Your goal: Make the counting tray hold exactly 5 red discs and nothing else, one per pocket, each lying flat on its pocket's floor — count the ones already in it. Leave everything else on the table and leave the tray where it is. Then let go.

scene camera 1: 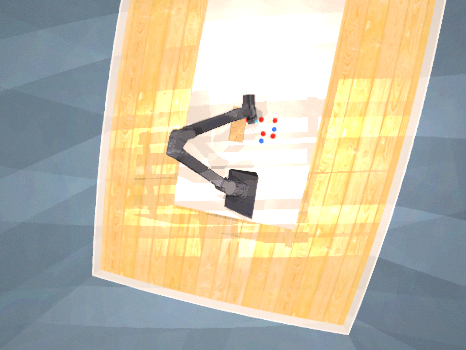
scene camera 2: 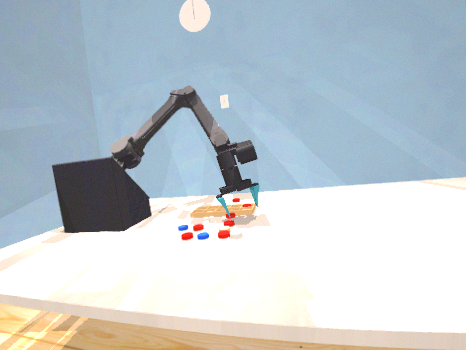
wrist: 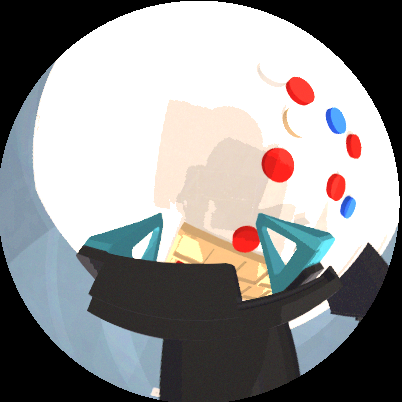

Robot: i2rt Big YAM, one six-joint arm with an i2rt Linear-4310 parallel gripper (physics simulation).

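Observation:
The wooden counting tray point(scene camera 1: 237, 132) point(scene camera 2: 200, 213) point(wrist: 196, 233) lies on the table. A red disc point(scene camera 2: 247, 205) point(wrist: 179, 262) sits in an end pocket, mostly hidden in the wrist view. My gripper point(scene camera 2: 243, 211) point(wrist: 211, 218) is open and empty, low over that end. A red disc point(scene camera 2: 230, 215) point(wrist: 245, 239) lies by the tray's near long side, close to one fingertip. A second red disc point(scene camera 1: 261, 119) point(scene camera 2: 229, 223) point(wrist: 278, 165) lies farther out. Other red discs point(scene camera 1: 275, 120) point(scene camera 2: 224, 234) point(wrist: 300, 90), point(scene camera 1: 263, 133) point(scene camera 2: 198, 227) point(wrist: 336, 187), point(scene camera 1: 273, 136) point(scene camera 2: 187, 236) point(wrist: 353, 146) lie beyond. One red disc point(scene camera 2: 236, 200) lies behind the tray.
Two blue discs point(scene camera 1: 274, 129) point(scene camera 2: 203, 236) point(wrist: 336, 120), point(scene camera 1: 261, 141) point(scene camera 2: 183, 227) point(wrist: 348, 207) lie among the outer red ones. A cream disc point(wrist: 286, 122) and a pale white disc point(scene camera 2: 236, 234) lie near the farthest red disc. The dark arm base point(scene camera 1: 241, 205) point(scene camera 2: 95, 197) stands at one side.

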